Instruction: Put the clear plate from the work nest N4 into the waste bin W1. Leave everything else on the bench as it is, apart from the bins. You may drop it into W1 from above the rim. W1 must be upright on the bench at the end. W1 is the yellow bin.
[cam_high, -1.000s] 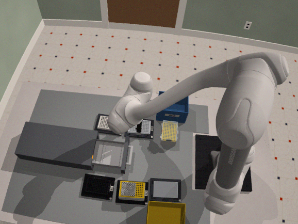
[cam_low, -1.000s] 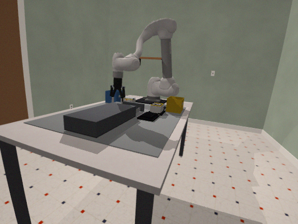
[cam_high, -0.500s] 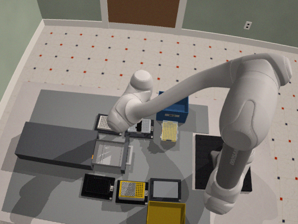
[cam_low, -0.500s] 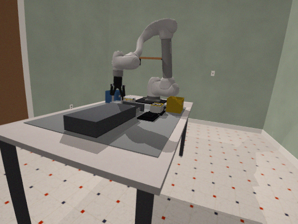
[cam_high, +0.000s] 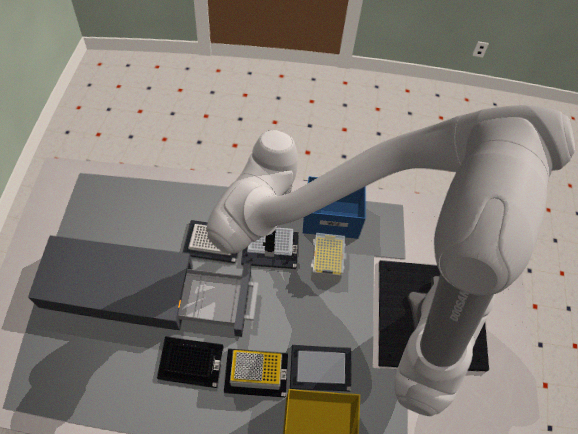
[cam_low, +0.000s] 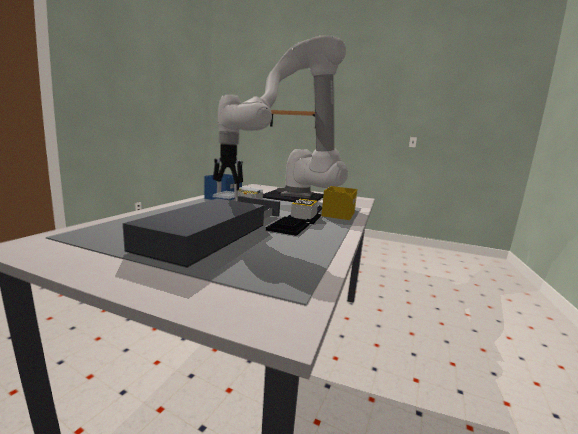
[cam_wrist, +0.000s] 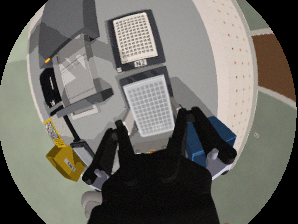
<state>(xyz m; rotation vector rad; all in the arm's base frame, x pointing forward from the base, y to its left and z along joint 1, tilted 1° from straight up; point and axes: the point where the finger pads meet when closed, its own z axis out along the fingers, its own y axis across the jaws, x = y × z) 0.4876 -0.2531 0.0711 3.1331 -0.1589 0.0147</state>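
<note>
Right now the nest is 70 mm below my hand. From my hand the other things lie so: clear well plate (20 mm below); blue bin (200 mm behind, 110 mm to the right, 40 mm below); white plate (170 mm ahead, 30 mm to the right, 60 mm below).
</note>
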